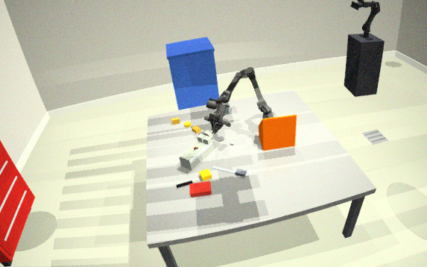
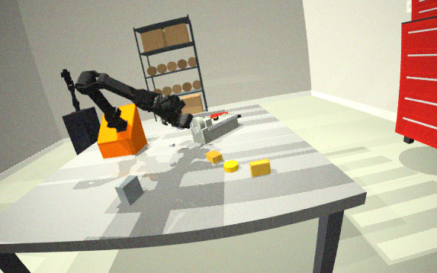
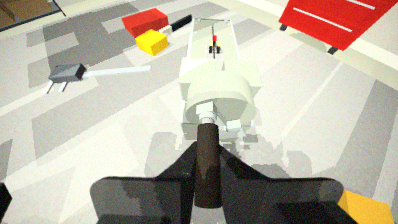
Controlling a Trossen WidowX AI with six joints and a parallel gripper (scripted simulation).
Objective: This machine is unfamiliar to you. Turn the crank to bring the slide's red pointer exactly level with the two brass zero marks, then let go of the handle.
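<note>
The dark brown crank handle is 1 cm behind my gripper tip, 1 cm to the right of it and 3 cm above it. Also, from my gripper tip: yellow block: 8 cm ahead, 31 cm to the left, 8 cm below; grey cube: 14 cm behind, 41 cm to the right, 6 cm below; red pointer: 13 cm ahead, 13 cm to the left, 1 cm below.
</note>
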